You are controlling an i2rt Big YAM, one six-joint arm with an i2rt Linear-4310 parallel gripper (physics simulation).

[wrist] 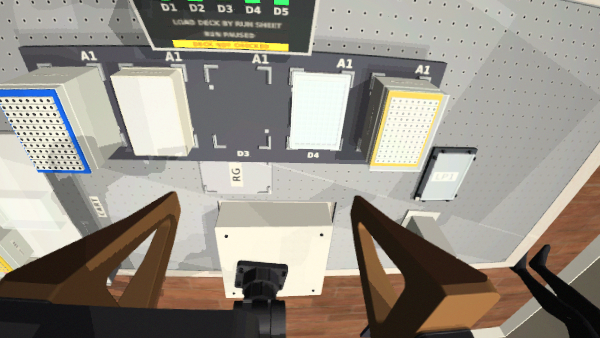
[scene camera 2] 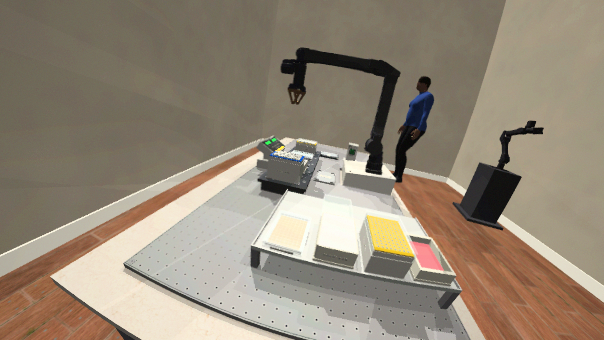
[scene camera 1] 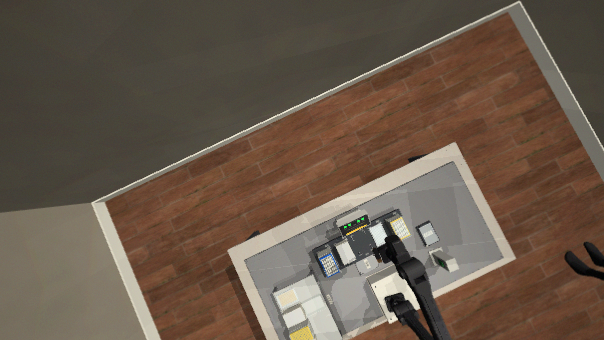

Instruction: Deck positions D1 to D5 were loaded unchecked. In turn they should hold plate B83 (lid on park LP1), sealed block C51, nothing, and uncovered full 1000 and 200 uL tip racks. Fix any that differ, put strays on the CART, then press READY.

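Frame: origin at the arm's base, x up, y right, z ahead, level; metres.
Seen in the pictures: gripper, between the fingertips: [wrist: 267, 202] [scene camera 2: 295, 104] [scene camera 1: 382, 244]; arm's base, origin of its link: [wrist: 261, 273] [scene camera 2: 373, 170] [scene camera 1: 395, 301].
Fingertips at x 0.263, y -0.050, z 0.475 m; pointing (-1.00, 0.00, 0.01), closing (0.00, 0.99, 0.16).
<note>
Offsets run from my fingertips to a thing's top centre. "spot": to the spot under its first point.
My gripper [scene camera 1: 381, 254] [scene camera 2: 296, 103] [wrist: 267, 202] is open and empty, high above the deck. In the wrist view, a blue-topped tip rack @(dx -0.193, dy -0.287, dz -0.119 m) [wrist: 45, 131] [scene camera 1: 329, 265] [scene camera 2: 287, 165] stands at D1, a plain white block @(dx -0.248, dy -0.164, dz -0.099 m) [wrist: 150, 112] [scene camera 1: 345, 251] at D2, a pale plate @(dx -0.276, dy +0.080, dz -0.057 m) [wrist: 320, 111] [scene camera 1: 377, 234] at D4 and a yellow-edged tip rack @(dx -0.220, dy +0.203, dz -0.037 m) [wrist: 407, 131] [scene camera 1: 400, 227] at D5. D3 holds nothing. Park LP1 @(spot: dx -0.323, dy +0.405, dz -0.152 m) [wrist: 445, 175] [scene camera 1: 427, 233] is right of the deck; whether a lid lies on it is unclear. The screen @(spot: dx -0.229, dy -0.066, dz +0.049 m) [wrist: 225, 25] [scene camera 1: 355, 225] reads DECK NOT CHECKED.
The cart @(spot: dx -0.341, dy -0.623, dz -0.331 m) [scene camera 2: 302, 264] bears a tan-welled plate @(dx -0.265, dy -0.604, dz -0.280 m) [scene camera 2: 289, 232], a white block @(dx -0.240, dy -0.586, dz -0.386 m) [scene camera 2: 337, 242], a yellow tip rack @(dx -0.211, dy -0.568, dz -0.493 m) [scene camera 2: 387, 235] and a pink-filled trough @(dx -0.250, dy -0.551, dz -0.599 m) [scene camera 2: 427, 256]. A small box with a green face @(spot: dx -0.257, dy +0.393, dz -0.327 m) [scene camera 2: 352, 151] stands beyond the arm's base [scene camera 2: 367, 179]. A person [scene camera 2: 419, 112] stands behind the table.
</note>
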